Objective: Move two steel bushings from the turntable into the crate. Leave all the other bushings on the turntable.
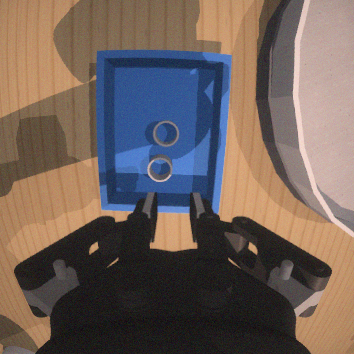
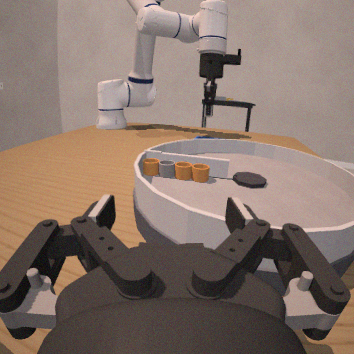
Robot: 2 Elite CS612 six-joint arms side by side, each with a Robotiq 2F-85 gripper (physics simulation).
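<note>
Two steel bushings stand in the blue crate (image 1: 101, 125): one bushing (image 1: 166, 145) near its middle, the other bushing (image 1: 160, 180) closer to the side by the fingers. My left gripper (image 1: 173, 202) (image 2: 208, 116) is open and empty, above the crate's near edge. On the turntable (image 1: 325, 100) (image 2: 300, 200), one grey steel bushing (image 2: 166, 170) stands in a row with orange bushings (image 2: 151, 167) (image 2: 183, 171) (image 2: 200, 173) along a white divider. My right gripper (image 2: 170, 207) is open and empty, in front of the turntable's rim.
A dark disc (image 2: 249, 180) lies at the turntable's centre, beside the end of the white divider (image 2: 220, 166). The other arm (image 2: 145, 50) stands at the back of the wooden table (image 2: 75, 165). A dark stand (image 2: 230, 103) shows behind it. The turntable's wall rises right of the crate.
</note>
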